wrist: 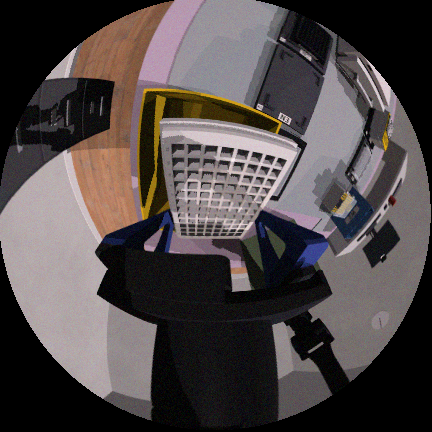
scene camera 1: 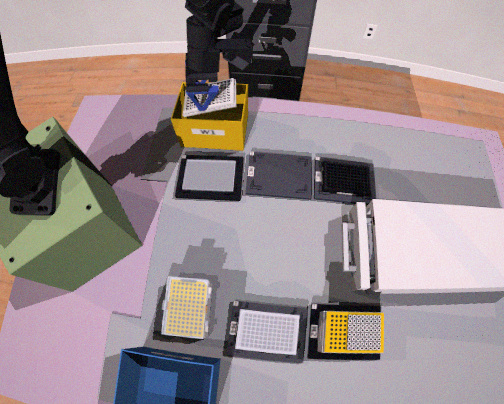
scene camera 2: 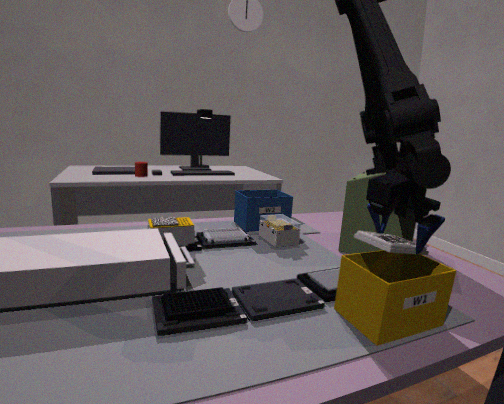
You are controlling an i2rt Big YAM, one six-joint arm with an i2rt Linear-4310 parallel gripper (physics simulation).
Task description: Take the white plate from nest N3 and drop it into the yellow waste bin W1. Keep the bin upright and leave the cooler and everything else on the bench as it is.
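Pixels of known places: gripper, fingertip midpoint: [wrist: 214, 213] [scene camera 1: 201, 98]; arm's base, origin of the base link: [scene camera 1: 36, 182].
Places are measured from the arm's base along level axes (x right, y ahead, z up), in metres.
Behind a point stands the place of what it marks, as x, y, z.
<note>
The white plate [scene camera 1: 225, 100] @(-0.227, 0.355, -0.088) [scene camera 2: 387, 241] @(-0.275, 0.361, -0.085) [wrist: 225, 175] @(-0.256, 0.346, -0.090) is held slightly tilted, its well grid showing. My gripper [scene camera 1: 204, 97] @(-0.257, 0.296, -0.107) [scene camera 2: 402, 239] @(-0.257, 0.296, -0.107) [wrist: 214, 213] @(-0.257, 0.296, -0.107) is shut on its near end, with a blue finger on each side. The plate is over the opening of the yellow bin W1 [scene camera 1: 215, 143] @(-0.209, 0.318, -0.230) [scene camera 2: 367, 305] @(-0.287, 0.405, -0.197) [wrist: 142, 145] @(-0.333, 0.353, -0.145), close above its rim in scene camera 2. The bin stands upright. Whether plate and rim touch is hard to tell. Nest N3 [scene camera 1: 280, 175] @(-0.108, 0.479, -0.244) [scene camera 2: 275, 300] @(-0.131, 0.495, -0.244) [wrist: 290, 80] @(-0.127, 0.488, -0.244) is a dark, bare nest beside the bin. The bin's floor is partly hidden.
A black frame nest [scene camera 1: 239, 175] @(-0.115, 0.376, -0.244) stands near the bin, and a black rack [scene camera 1: 345, 178] @(-0.083, 0.643, -0.232) sits on the nest beyond N3. The white cooler [scene camera 1: 435, 245] @(0.128, 0.807, -0.172) [scene camera 2: 75, 270] @(0.029, 0.854, -0.181) is farther along. A tip box [scene camera 1: 186, 307] @(0.205, 0.254, -0.186), clear plate [scene camera 1: 268, 332] @(0.264, 0.415, -0.230), yellow rack [scene camera 1: 336, 332] @(0.279, 0.546, -0.183) and blue bin [scene camera 1: 216, 380] @(0.356, 0.302, -0.217) stand opposite.
</note>
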